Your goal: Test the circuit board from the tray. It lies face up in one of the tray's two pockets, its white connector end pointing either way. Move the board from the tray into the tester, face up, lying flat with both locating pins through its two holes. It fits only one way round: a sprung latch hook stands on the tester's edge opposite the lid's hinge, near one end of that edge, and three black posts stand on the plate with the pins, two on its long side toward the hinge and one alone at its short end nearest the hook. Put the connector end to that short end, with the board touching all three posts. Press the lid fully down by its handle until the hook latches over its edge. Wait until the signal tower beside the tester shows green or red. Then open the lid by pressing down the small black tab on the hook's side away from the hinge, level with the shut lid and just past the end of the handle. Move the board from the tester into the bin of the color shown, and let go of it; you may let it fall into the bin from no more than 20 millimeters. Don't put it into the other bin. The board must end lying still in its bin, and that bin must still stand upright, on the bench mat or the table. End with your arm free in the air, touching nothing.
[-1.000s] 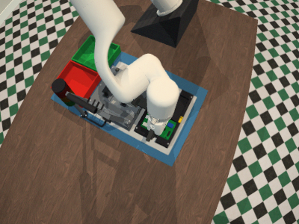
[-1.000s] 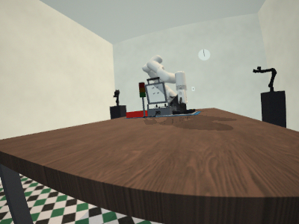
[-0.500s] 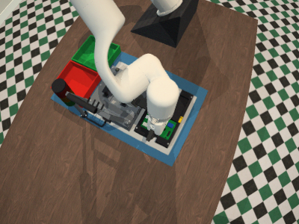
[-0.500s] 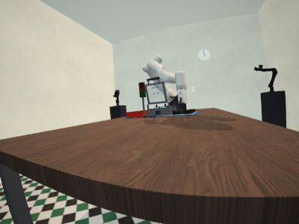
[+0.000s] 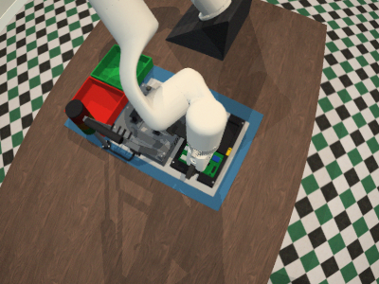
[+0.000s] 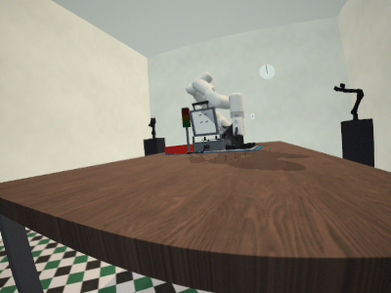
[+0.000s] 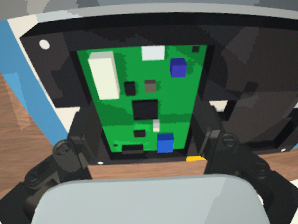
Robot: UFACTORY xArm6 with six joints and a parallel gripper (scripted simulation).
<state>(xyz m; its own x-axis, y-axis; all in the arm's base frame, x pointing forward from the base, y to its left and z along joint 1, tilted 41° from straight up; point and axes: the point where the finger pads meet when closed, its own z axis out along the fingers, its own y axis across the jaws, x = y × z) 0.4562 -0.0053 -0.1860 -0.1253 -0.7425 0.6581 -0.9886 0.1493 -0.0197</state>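
The green circuit board lies right at my hand. From my hand the other things lie so: black nest 6 cm behind, 16 cm to the right, 5 cm above; then clear lid 6 cm ahead, 18 cm to the right, 16 cm above; then latch hook 12 cm behind, 10 cm to the right, 6 cm above.
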